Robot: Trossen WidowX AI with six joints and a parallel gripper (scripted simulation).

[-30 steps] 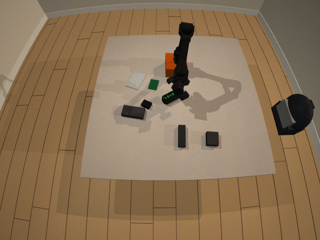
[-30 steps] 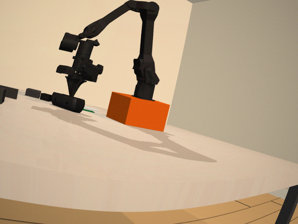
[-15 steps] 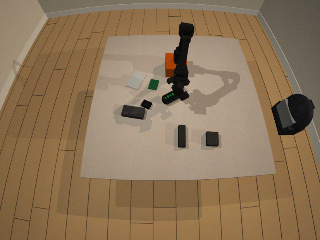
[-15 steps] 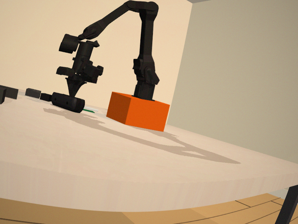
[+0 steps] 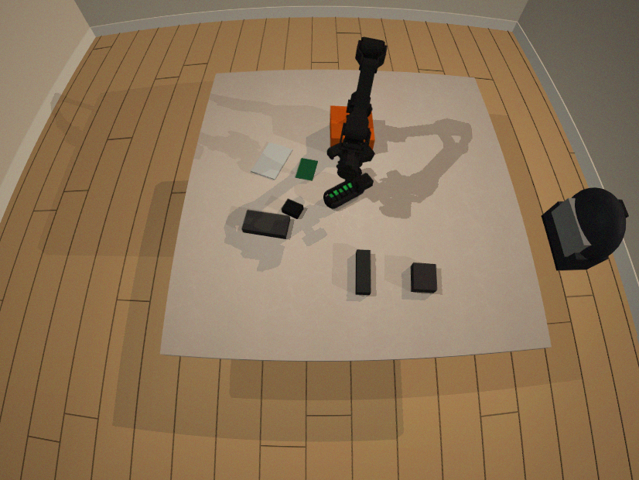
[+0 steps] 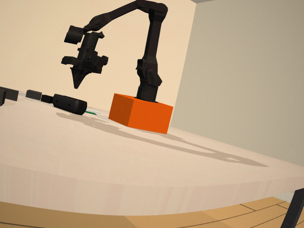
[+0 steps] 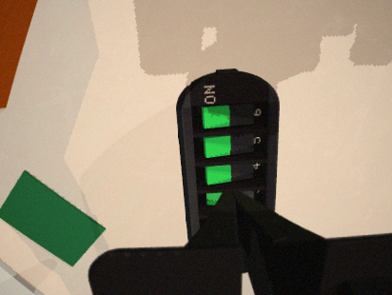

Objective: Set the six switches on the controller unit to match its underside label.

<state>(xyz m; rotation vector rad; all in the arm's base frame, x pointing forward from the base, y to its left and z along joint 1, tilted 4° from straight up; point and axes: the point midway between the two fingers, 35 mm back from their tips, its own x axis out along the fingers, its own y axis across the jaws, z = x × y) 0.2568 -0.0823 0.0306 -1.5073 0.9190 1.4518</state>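
The green card is 13 cm to the right of my gripper tip, 13 cm behind it and 8 cm below it. The rest, counted from my gripper tip: black bar (31 cm ahead, 7 cm below); then black cube (20 cm to the right, 7 cm below, 4 cm ahead); then flat grey box (30 cm to the right, 9 cm ahead, 7 cm below).
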